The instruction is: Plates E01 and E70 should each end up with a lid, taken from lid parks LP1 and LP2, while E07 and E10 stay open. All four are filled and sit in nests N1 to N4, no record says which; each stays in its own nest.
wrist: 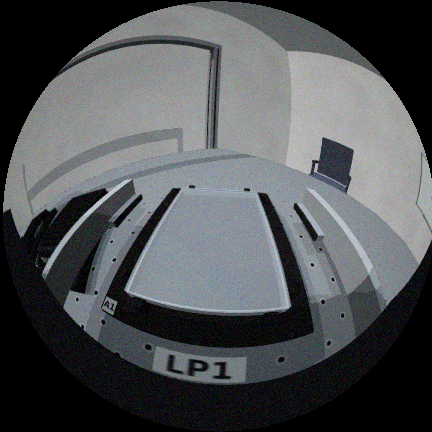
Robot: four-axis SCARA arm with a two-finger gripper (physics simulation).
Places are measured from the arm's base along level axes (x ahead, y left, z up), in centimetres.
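Where they show: gripper, fingertip midpoint: (216,189).
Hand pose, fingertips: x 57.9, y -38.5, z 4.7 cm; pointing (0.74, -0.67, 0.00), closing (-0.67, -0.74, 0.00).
Observation:
After its pixels a point has its place.
A pale, clear-edged lid (210,255) {z 3.1, x 53.8, y -35.0 cm} lies flat in the black lid park LP1 (200,326) {z 2.3, x 50.9, y -32.1 cm} in the middle of the wrist view. The park's label (200,366) reads LP1, and a small A1 tag (109,305) {z 2.3, x 54.1, y -27.9 cm} sits at its near left corner. My gripper (216,189) {z 4.7, x 57.8, y -38.5 cm} is open and empty. Its two fingers stand wide apart, one to the left and one to the right of the lid, with a gap on both sides. Plates E01, E70, E07 and E10 cannot be identified here, and LP2 cannot be made out.
Black nest or plate shapes (75,216) {z 3.8, x 64.6, y -24.8 cm} stand left of the left finger, partly hidden by it. The grey deck (265,345) {z 1.3, x 47.7, y -33.9 cm} has rows of small holes. A blue chair (336,161) stands far off at the back right, near the wall.

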